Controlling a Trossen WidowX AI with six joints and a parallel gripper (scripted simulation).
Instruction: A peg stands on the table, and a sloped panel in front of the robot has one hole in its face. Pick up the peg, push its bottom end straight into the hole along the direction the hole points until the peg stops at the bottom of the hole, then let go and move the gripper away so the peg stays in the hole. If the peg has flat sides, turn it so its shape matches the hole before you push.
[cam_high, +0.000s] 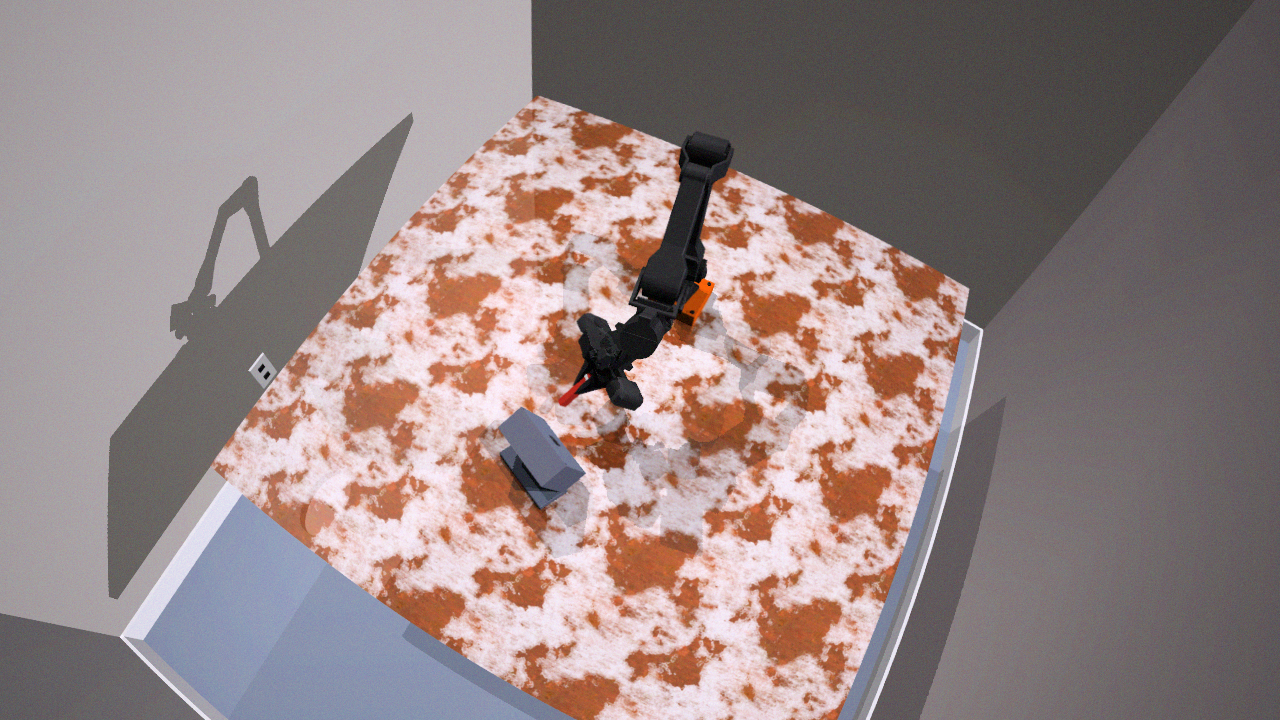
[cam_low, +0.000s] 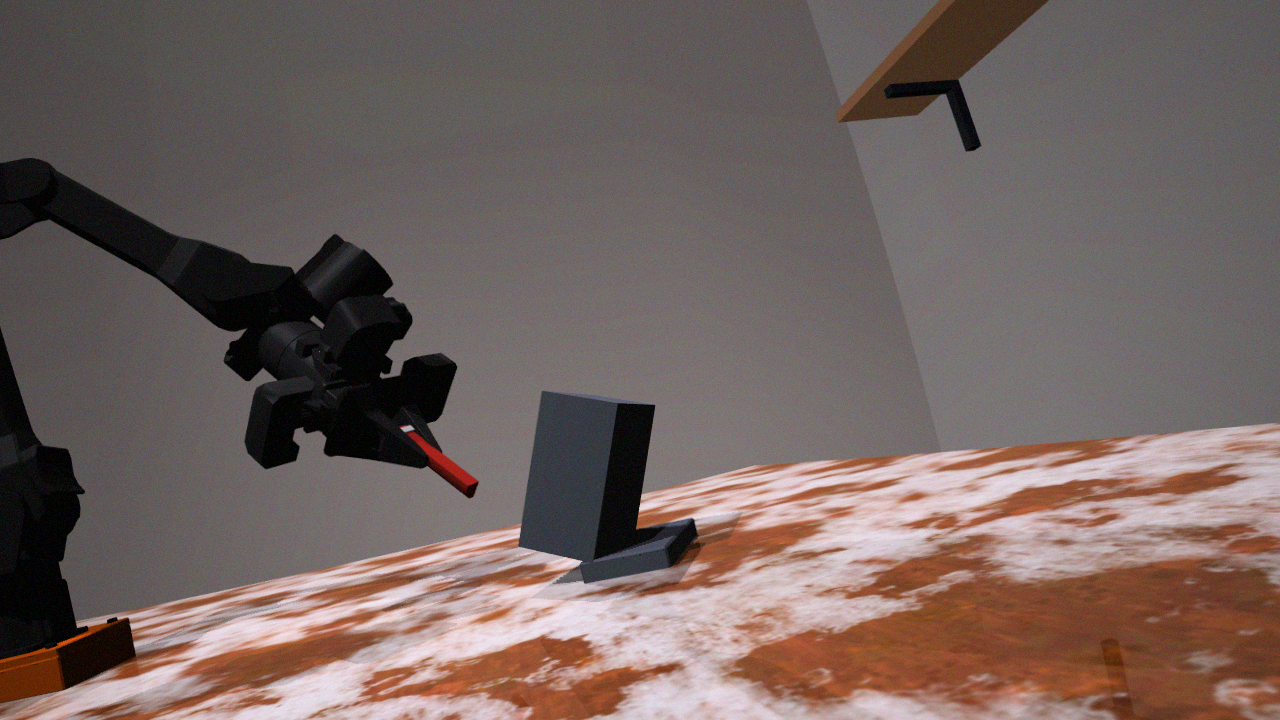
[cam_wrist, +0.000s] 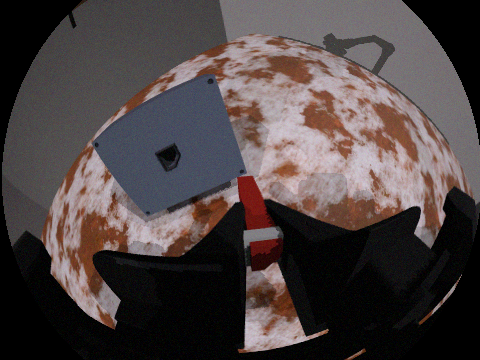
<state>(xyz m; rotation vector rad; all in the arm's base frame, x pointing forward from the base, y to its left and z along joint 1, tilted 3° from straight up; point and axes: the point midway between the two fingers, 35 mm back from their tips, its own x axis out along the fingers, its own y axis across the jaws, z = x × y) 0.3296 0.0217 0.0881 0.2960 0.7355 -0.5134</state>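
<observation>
The grey sloped panel lies 120 mm ahead of my gripper tip, 20 mm to the left of it and 30 mm below it. The rest, counted from my gripper tip: peg 10 mm behind, 10 mm to the left, 10 mm above.
</observation>
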